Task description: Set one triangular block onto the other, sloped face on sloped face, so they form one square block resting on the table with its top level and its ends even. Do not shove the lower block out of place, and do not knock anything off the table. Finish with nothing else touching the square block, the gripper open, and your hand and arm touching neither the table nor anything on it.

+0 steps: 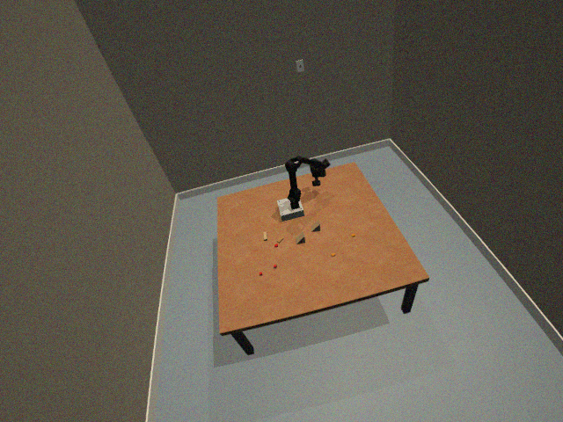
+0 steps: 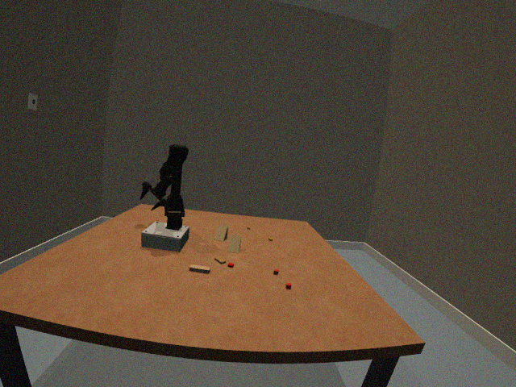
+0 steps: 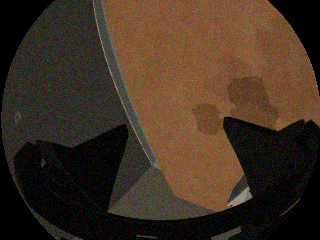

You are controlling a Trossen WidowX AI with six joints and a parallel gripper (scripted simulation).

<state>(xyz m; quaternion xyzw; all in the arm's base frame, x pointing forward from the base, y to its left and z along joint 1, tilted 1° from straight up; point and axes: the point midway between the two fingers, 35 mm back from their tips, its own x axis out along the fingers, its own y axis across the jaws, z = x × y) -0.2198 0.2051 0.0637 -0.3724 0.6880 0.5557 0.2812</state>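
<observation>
My gripper tip is now 540 mm short of the triangular block, 200 mm to the left of it and 90 mm above it. The rest, counted from my gripper tip: flat tan bar: 470 mm to the right, 430 mm ahead, 100 mm below; dark stick: 490 mm ahead, 360 mm to the right, 100 mm below; red cube: 540 mm ahead, 400 mm to the right, 100 mm below.
</observation>
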